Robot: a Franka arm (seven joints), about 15 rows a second.
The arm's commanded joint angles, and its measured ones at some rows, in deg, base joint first. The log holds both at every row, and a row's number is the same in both.
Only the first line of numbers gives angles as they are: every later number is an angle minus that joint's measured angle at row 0.
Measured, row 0: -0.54, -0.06, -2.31, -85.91, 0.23, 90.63, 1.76
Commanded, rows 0 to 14: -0.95, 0.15, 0.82, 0.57, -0.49, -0.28, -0.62; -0.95, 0.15, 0.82, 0.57, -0.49, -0.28, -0.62; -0.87, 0.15, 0.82, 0.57, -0.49, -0.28, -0.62; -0.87, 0.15, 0.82, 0.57, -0.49, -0.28, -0.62; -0.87, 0.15, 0.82, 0.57, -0.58, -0.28, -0.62; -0.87, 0.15, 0.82, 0.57, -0.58, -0.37, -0.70; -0.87, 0.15, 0.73, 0.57, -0.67, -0.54, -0.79; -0.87, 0.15, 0.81, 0.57, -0.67, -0.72, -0.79; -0.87, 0.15, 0.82, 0.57, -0.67, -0.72, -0.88; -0.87, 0.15, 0.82, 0.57, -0.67, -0.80, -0.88; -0.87, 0.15, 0.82, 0.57, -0.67, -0.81, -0.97; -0.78, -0.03, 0.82, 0.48, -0.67, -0.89, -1.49; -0.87, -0.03, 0.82, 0.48, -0.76, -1.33, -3.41; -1.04, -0.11, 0.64, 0.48, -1.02, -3.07, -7.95; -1.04, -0.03, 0.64, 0.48, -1.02, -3.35, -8.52
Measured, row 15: -0.06, 0.00, 0.02, 0.00, -0.10, -1.74, -4.91
